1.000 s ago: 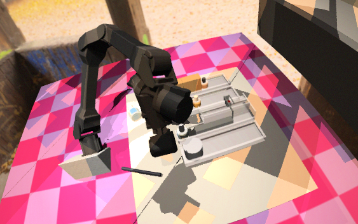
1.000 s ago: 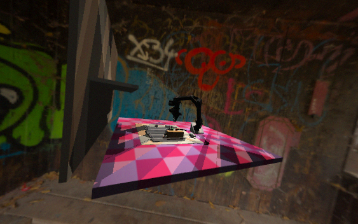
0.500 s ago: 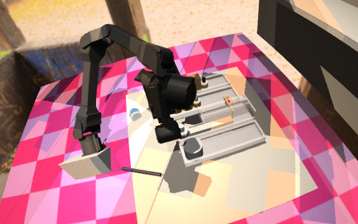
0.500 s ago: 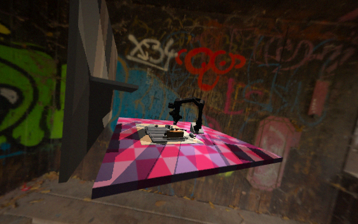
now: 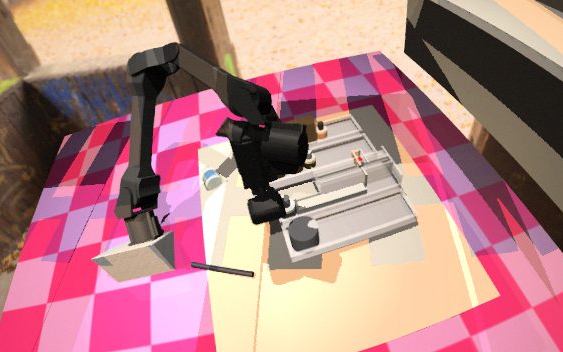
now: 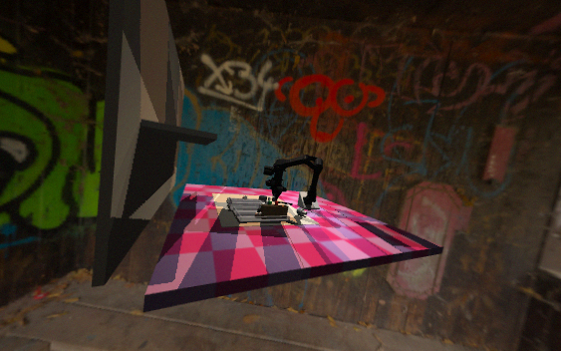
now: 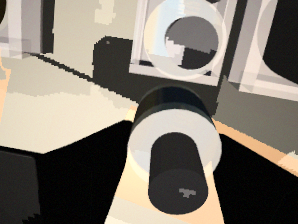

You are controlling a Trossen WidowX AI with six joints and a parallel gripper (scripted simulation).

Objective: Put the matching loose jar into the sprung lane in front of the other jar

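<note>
The grey lane rack is 19 cm ahead of my gripper tip, 4 cm below it and 3 cm to the left of it. Also, from my gripper tip: red part 23 cm ahead, 4 cm to the left, 2 cm above; then black rod 13 cm behind, 9 cm to the right, 5 cm below.
</note>
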